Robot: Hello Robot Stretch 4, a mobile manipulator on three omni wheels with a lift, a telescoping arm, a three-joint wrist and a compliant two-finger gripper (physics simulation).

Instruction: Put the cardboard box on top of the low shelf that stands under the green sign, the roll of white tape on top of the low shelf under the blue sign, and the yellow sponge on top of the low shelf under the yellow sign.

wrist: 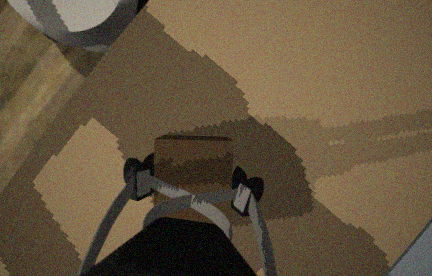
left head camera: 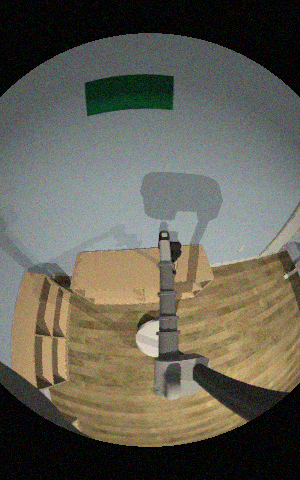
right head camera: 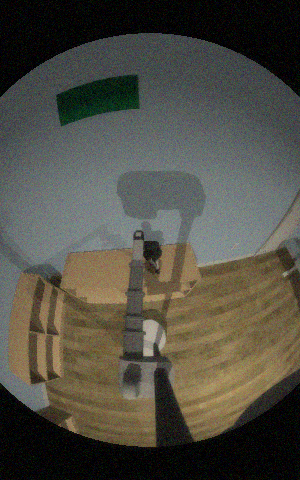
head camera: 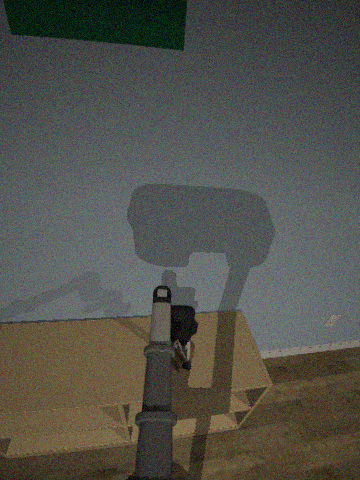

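Where they show: gripper, between the fingertips: [wrist: 194, 175] [right head camera: 153, 268] [head camera: 180, 359]; robot's base, origin of its link: [left head camera: 155, 336] [right head camera: 145, 336].
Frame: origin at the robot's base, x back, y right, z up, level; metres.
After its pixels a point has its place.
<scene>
My gripper [head camera: 184, 356] @[x -0.564, y 0.089, z 0.586 m] [wrist: 194, 175] @[x -0.564, y 0.089, z 0.586 m] is shut on the brown cardboard box [wrist: 194, 172] @[x -0.557, y 0.080, z 0.633 m], which sits between the two fingertips in the wrist view. In the head camera view the arm partly hides the box and fingers. The box is over the right part of the top of the low shelf [head camera: 75, 365] @[x -0.534, y -0.341, z 0.583 m] [left head camera: 112, 270] @[x -0.541, y -0.379, z 0.583 m] [right head camera: 95, 275] @[x -0.489, y -0.395, z 0.583 m] [wrist: 310, 55] @[x -0.560, y -0.069, z 0.583 m]; whether it touches the top I cannot tell. The green sign [head camera: 100, 22] @[x -0.793, y -0.174, z 1.657 m] [left head camera: 130, 94] @[x -0.794, y -0.168, z 1.702 m] [right head camera: 100, 101] @[x -0.795, y -0.151, z 1.689 m] is on the wall above this shelf. The white tape, the yellow sponge and the blue and yellow signs do not show.
My telescoping arm [head camera: 156, 380] @[x -0.314, y -0.003, z 1.001 m] [left head camera: 168, 305] @[x -0.191, y 0.003, z 1.004 m] [right head camera: 134, 300] @[x -0.212, y 0.003, z 1.004 m] reaches over the shelf's front edge. A second low shelf [left head camera: 24, 325] @[x 0.152, y -1.197, z 0.583 m] [right head camera: 20, 325] @[x 0.176, y -1.179, z 0.583 m] stands at the left. A white round object [left head camera: 147, 339] @[x 0.016, y -0.085, z 0.187 m] [right head camera: 154, 337] @[x -0.001, y 0.095, z 0.187 m] [wrist: 90, 12] @[x -0.153, y 0.065, z 0.186 m] is on the floor before the shelf. The wall is directly behind the shelf.
</scene>
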